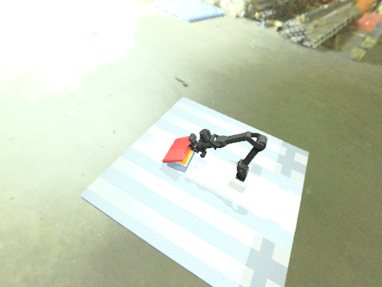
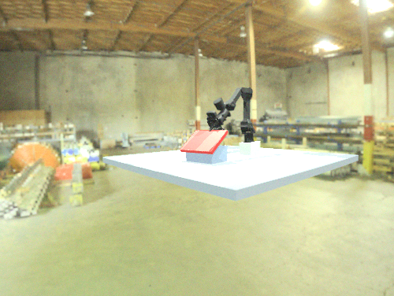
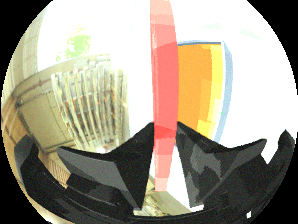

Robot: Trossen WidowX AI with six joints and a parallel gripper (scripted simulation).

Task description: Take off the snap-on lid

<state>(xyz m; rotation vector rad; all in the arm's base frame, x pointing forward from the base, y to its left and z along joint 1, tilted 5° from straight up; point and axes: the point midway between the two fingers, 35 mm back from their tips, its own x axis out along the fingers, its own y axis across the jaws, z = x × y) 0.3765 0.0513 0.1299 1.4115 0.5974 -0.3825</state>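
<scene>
The red lid lies 7 cm ahead of my gripper tip, 1 cm to the left of it and 5 cm below it. From my gripper tip the other things lie so: storage box 4 cm ahead, 1 cm to the left, 13 cm below.
</scene>
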